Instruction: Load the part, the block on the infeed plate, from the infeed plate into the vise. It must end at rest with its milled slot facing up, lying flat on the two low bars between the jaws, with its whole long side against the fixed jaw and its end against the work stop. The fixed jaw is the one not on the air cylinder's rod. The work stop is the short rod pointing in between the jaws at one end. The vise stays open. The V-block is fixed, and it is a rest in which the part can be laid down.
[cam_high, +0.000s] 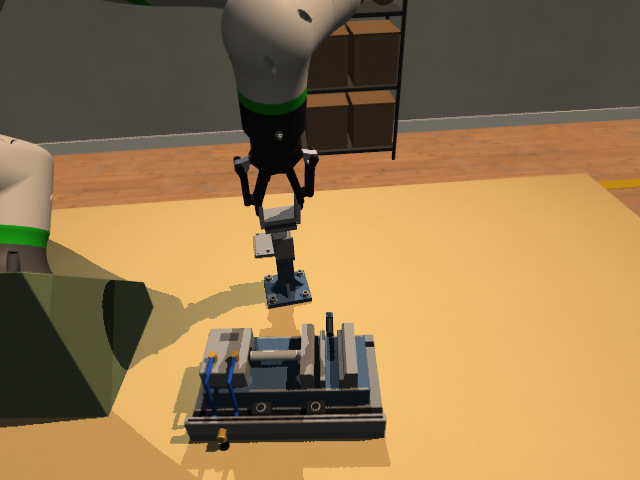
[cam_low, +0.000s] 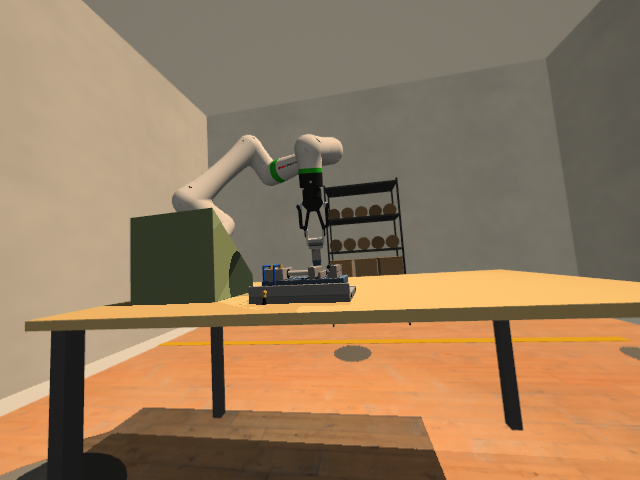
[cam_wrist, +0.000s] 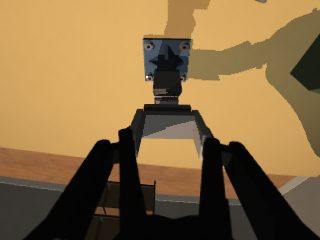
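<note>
Right now the part is 3 cm below my hand. The rest, counted from my hand: cylinder rod 22 cm to the right, 13 cm below, 1 cm behind; then V-block post 15 cm below, 1 cm to the left; then work stop 18 cm to the right, 12 cm below, 8 cm ahead.
</note>
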